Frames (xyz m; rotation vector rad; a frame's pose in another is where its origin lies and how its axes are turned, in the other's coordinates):
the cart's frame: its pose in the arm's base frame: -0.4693 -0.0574 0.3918 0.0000 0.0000 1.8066
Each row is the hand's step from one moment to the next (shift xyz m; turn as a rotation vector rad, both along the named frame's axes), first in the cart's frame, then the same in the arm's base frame.
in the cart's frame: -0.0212 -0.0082 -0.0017 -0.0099 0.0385 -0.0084
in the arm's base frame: 0.0129 -0.0187 -0.0017 -0.0351 -0.0186 -0.0084
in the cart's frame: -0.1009 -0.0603 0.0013 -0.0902 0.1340 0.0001
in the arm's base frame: 0.0822 -0.0840 0.0013 -0.1092 -0.1190 0.0001
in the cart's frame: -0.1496 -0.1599 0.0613 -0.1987 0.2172 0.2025
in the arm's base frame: 0.1904 -0.1081 0.0613 -0.1648 -0.2439 0.2025
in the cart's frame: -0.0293 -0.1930 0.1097 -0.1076 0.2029 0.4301
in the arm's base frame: 0.1945 0.0166 0.1097 -0.1721 -0.1520 0.4301
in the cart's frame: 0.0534 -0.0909 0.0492 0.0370 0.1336 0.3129
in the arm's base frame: 0.0759 0.0732 0.0492 -0.1385 0.0048 0.3129
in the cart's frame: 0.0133 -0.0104 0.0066 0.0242 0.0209 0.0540
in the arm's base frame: 0.0070 0.0154 0.0066 -0.0260 0.0186 0.0540
